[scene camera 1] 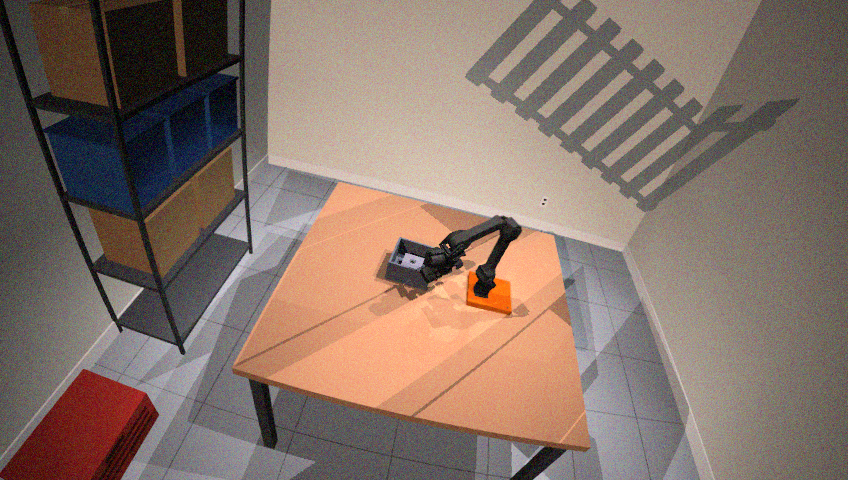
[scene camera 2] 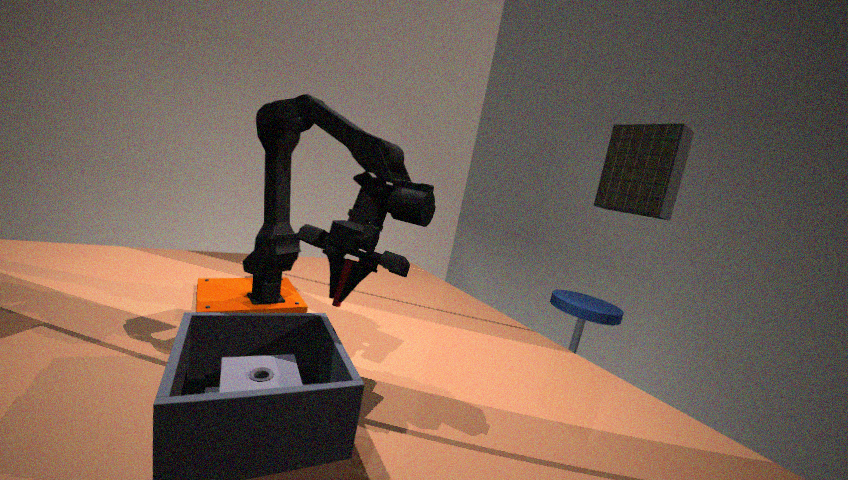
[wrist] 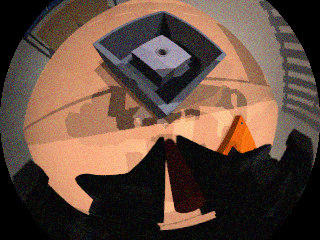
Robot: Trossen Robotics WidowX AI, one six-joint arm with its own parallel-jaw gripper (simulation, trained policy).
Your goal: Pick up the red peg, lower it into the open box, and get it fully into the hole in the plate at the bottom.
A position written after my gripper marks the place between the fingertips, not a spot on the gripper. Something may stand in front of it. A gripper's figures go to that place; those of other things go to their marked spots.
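My gripper [scene camera 2: 335,300] is 57 cm from the lens, as I see it. Then there is a light plate [scene camera 2: 244,373], and the light plate is 48 cm from the lens.
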